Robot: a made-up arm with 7 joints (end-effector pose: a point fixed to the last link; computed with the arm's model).
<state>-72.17 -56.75 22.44 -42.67 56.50 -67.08 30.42</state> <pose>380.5 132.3 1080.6 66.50 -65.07 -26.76</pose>
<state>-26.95 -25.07 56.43 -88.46 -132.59 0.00 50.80</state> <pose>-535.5 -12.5 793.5 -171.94 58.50 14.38</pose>
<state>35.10 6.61 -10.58 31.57 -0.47 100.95 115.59</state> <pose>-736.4 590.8 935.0 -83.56 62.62 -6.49</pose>
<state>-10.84 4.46 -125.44 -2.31 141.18 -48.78 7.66</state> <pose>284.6 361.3 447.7 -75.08 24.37 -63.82</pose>
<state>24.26 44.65 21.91 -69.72 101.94 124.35 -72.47</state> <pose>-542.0 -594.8 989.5 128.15 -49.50 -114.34</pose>
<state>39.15 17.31 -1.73 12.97 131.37 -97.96 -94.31</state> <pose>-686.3 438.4 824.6 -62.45 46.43 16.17</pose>
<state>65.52 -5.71 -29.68 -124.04 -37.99 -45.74 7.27</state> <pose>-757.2 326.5 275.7 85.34 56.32 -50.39</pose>
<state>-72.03 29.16 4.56 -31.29 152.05 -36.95 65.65</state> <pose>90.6 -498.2 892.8 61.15 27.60 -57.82</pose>
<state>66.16 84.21 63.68 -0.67 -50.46 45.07 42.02</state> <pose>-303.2 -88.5 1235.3 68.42 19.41 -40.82</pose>
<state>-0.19 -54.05 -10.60 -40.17 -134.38 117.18 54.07</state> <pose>-203.8 598.1 1244.4 -156.01 42.85 -19.64</pose>
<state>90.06 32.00 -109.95 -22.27 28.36 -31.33 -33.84</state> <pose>-199.4 631.8 116.6 -62.44 75.01 -13.95</pose>
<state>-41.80 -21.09 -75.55 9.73 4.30 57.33 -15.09</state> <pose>512.5 366.5 765.9 -135.49 -52.19 86.00</pose>
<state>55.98 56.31 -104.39 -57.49 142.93 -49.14 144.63</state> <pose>-467.0 493.8 278.6 -164.50 18.17 -175.98</pose>
